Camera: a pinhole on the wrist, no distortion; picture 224 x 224 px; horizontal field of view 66.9 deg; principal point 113.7 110.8 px. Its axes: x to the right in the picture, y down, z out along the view. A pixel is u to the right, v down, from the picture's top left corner.
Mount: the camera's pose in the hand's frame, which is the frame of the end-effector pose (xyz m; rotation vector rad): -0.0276 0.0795 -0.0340 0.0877 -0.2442 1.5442
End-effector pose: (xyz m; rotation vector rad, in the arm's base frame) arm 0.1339 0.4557 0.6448 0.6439 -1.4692 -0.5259
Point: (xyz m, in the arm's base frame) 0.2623 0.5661 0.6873
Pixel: behind the camera
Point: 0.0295 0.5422 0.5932
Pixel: 93.9 179.9
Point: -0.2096 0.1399 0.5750
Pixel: 20.8 25.2
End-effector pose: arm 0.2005 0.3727 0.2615 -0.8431 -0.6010 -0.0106
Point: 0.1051 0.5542 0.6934
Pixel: 45.7 16.1
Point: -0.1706 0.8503 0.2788
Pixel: 194.9 147.6
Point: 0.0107 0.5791 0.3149
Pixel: 136.3 126.4
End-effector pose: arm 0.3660 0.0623 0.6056 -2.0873 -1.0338 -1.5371
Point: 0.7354 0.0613 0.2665
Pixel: 211.9 198.0
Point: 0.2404 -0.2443 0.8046
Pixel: behind the camera
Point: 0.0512 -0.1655 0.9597
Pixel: behind the camera
